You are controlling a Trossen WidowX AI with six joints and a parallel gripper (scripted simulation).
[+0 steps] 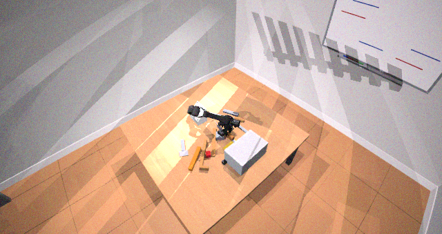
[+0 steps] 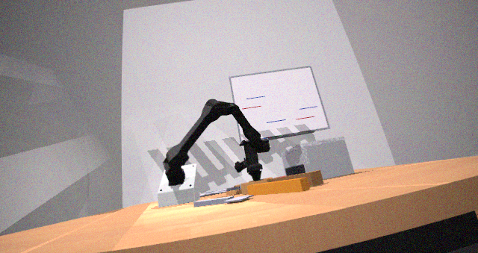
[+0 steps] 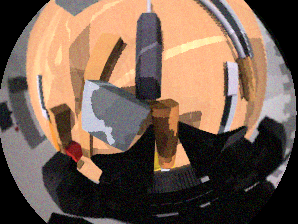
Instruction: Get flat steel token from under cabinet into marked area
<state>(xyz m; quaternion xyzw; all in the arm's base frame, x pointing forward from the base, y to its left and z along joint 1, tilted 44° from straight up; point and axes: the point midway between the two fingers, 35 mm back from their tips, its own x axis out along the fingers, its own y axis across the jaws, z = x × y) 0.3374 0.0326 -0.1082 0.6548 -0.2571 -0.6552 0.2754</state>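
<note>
Now: gripper tip 30 mm past the grey block, 70 mm to the left of it and 10 mm below it. Also, from my gripper tip: thin wooden stick 20 mm behind, 140 mm to the right; then red block 70 mm ahead, 260 mm to the right, 10 mm above; then grey bar 200 mm behind, 200 mm to the left.
</note>
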